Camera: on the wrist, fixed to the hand. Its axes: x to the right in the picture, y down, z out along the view.
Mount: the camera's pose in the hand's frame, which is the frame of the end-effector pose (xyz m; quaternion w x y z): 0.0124 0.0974 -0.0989 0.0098 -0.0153 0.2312 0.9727
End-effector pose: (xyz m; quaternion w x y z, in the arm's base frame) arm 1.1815 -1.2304 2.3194 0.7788 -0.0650 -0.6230 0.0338
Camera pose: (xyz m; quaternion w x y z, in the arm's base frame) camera 1.2834 -1.1382 2.2961 0.1178 -0.6264 0.2367 0.7333
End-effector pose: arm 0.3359 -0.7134 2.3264 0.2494 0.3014 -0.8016 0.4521
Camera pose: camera 0.2709 -0.5902 2.3250 0.2474 0.8851 0.2503 -0.3045
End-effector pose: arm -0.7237 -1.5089 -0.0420 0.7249 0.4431 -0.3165 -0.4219
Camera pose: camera -0.6036 -1.4584 0.0074 0.4975 -0.2171 -0.2601 0.7986
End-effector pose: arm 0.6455 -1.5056 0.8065 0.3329 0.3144 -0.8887 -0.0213
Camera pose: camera 0.6451 -1.4177 0.9146 0.2343 -0.8616 -0.2373 0.3827
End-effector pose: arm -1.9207 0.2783 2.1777 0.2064 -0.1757 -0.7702 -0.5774
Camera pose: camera -1.8703 0.2100 2.2883 0.7390 -0.6206 0.2199 0.1427
